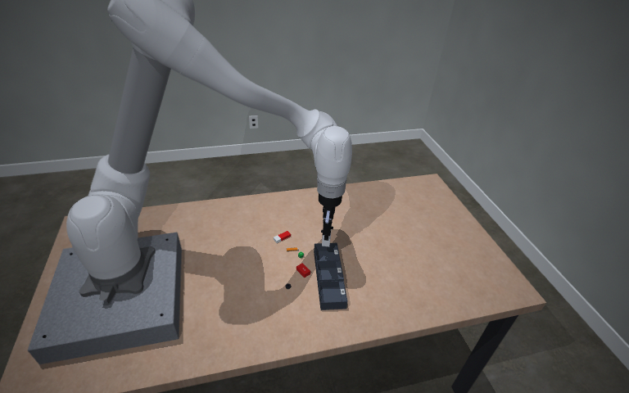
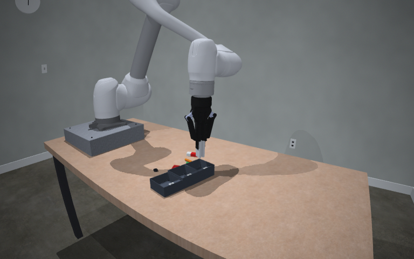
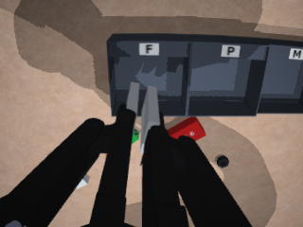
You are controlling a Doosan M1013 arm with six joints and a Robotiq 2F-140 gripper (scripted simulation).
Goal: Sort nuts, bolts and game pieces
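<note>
Now: the black nut 14 cm behind my hand, 12 cm to the right of it and 11 cm below it. From my hand the other things lie so: red block: 9 cm behind, 5 cm to the right, 10 cm below; dark three-compartment bin: 1 cm ahead, 9 cm to the right, 9 cm below; green die: 9 cm behind, 2 cm to the left, 10 cm below.
</note>
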